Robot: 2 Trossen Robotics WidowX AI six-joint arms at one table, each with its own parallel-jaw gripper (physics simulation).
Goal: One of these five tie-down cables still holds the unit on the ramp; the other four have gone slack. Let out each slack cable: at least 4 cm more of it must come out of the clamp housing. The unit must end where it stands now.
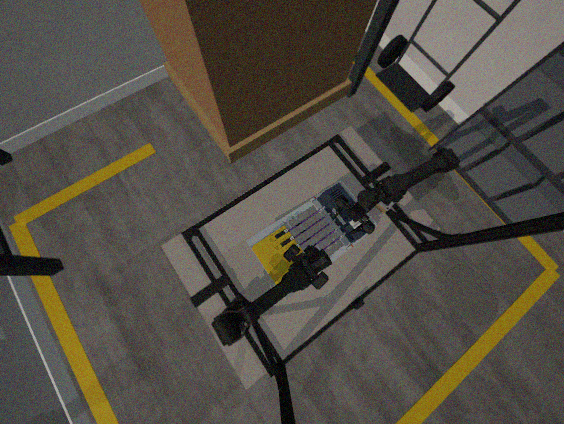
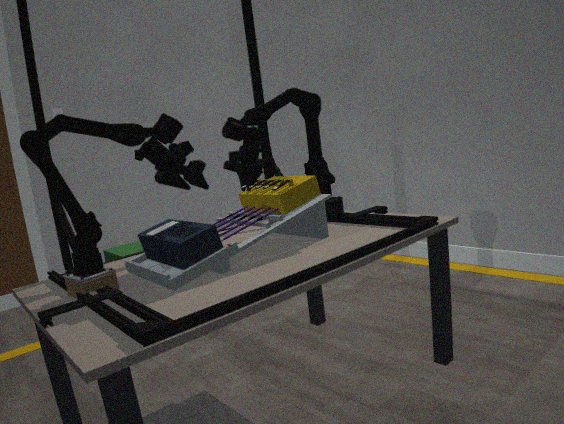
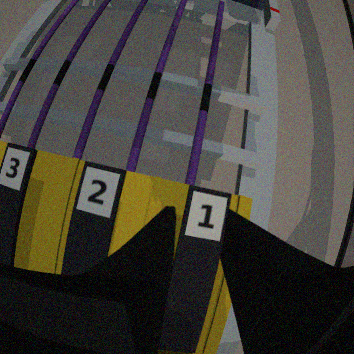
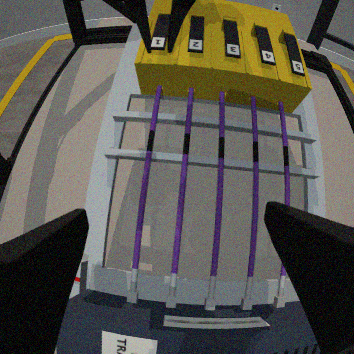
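The yellow clamp housing [image 1: 263,251] [image 2: 300,195] [image 4: 210,75] sits high on the grey ramp [image 2: 305,220] [image 4: 98,195], with black levers numbered 1 to 5. Five purple cables, among them cable 1 [image 3: 198,145] [image 4: 143,200], run down to the navy unit [image 2: 180,245] [image 4: 215,340]. Each has a black band near the crossbars; slackness is hard to tell. My left gripper [image 3: 195,216] [image 4: 159,51] is shut on lever 1 [image 3: 200,260], one finger on each side; its lower contact is hidden. My right gripper [image 2: 198,186] [image 4: 177,216] is open and empty above the unit and lower cables.
Two grey crossbars, including the lower crossbar [image 4: 200,162], span the ramp under the cables. Lever 2 [image 3: 90,240] stands close beside the left gripper's finger. A green block [image 2: 122,251] lies behind the unit. A black frame [image 2: 280,280] runs along the table edge.
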